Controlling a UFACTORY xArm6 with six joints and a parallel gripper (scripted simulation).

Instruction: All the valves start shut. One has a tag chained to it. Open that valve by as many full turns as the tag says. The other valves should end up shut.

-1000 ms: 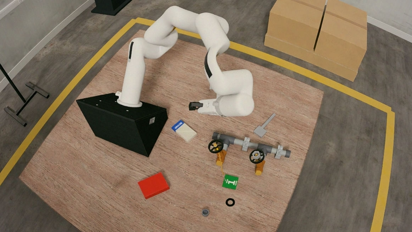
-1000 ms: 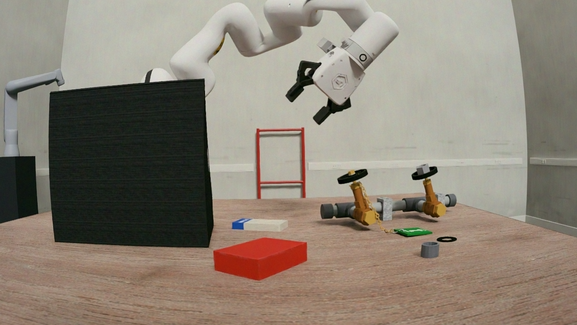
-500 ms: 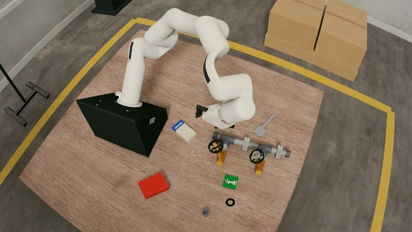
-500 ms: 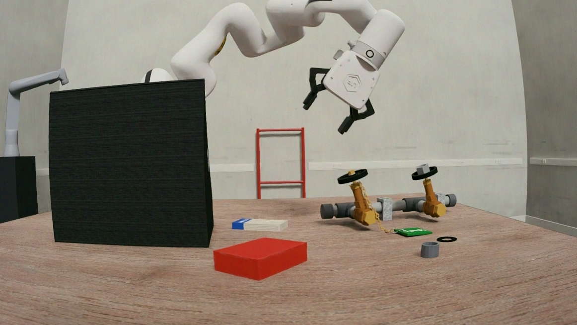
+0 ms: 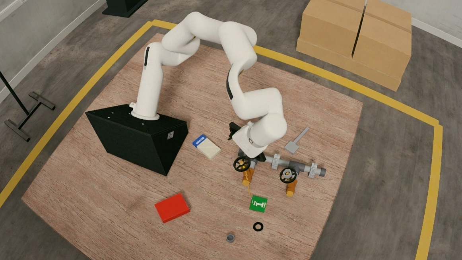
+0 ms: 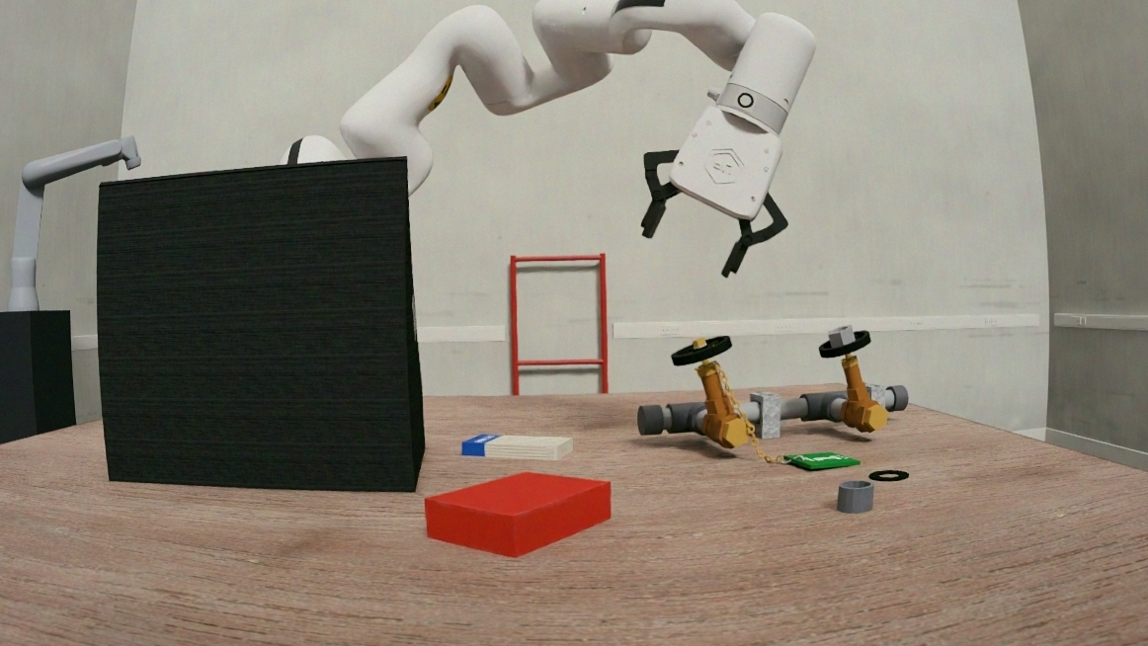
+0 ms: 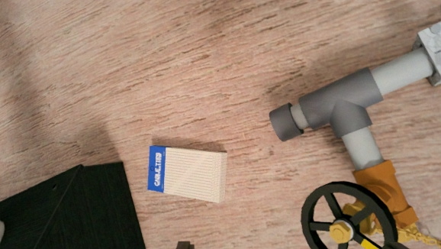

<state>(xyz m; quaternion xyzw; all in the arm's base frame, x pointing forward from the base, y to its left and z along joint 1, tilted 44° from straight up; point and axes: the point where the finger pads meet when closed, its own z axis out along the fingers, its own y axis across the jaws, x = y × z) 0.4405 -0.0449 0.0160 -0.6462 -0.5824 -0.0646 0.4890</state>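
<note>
Right now my hand is 18 cm short of the grey cap, 10 cm above it and 1 cm to the right of it. From my hand the other things lie so: blue box: 21 cm below, 18 cm behind, 7 cm to the left; then grey flat piece: 24 cm to the left, 21 cm below, 17 cm ahead; then green tag: 21 cm below, 11 cm ahead, 10 cm to the right.
</note>
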